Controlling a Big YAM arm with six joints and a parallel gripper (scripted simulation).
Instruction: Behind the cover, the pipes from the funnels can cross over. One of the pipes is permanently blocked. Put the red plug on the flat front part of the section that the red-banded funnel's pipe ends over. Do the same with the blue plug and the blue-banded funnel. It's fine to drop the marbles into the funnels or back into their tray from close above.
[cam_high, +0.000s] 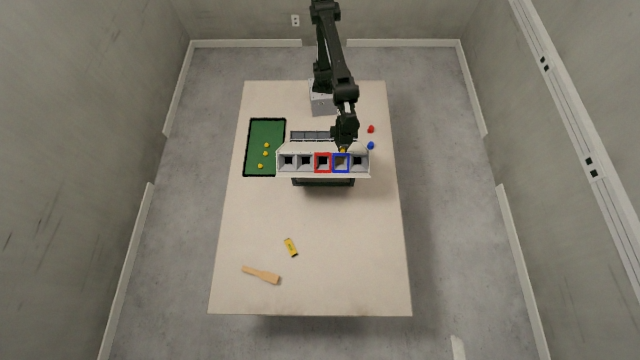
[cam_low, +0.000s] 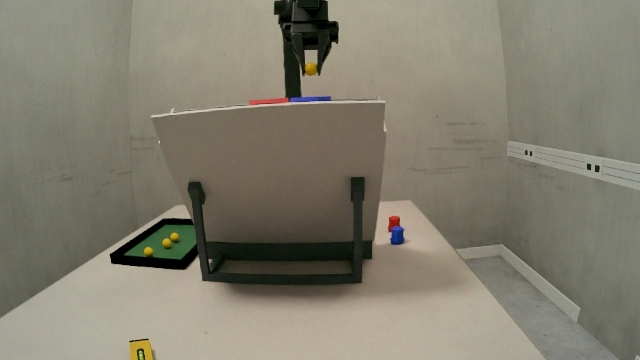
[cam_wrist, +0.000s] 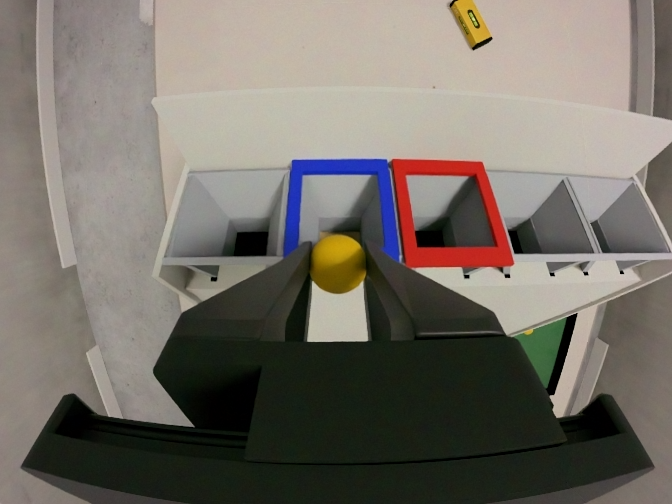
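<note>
The blue band is 8 cm below my hand and 2 cm ahead of it. Also, from my hand: blue plug 38 cm below, 28 cm behind, 14 cm to the left; cover 19 cm below, 12 cm behind, 10 cm to the right; red band 8 cm below, 7 cm to the right, 3 cm ahead.
</note>
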